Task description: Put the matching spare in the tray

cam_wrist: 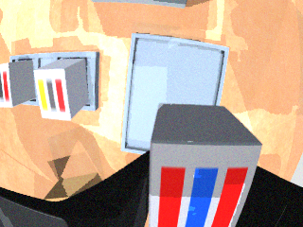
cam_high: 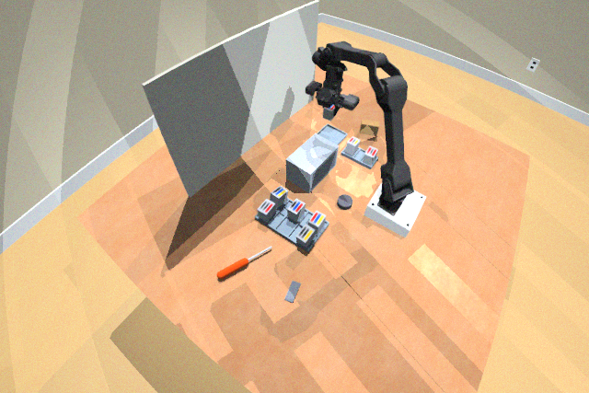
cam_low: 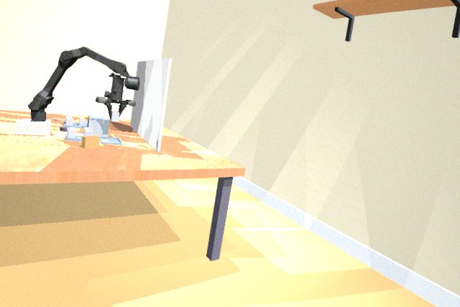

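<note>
My gripper tip is 1 cm past the shallow blue-grey tray and 12 cm above it. The rest, counted from my gripper tip: grey spare (2 cm above); then small rack (15 cm behind, 1 cm to the left, 11 cm below); then tan block (11 cm behind, 14 cm to the right, 9 cm below).
</note>
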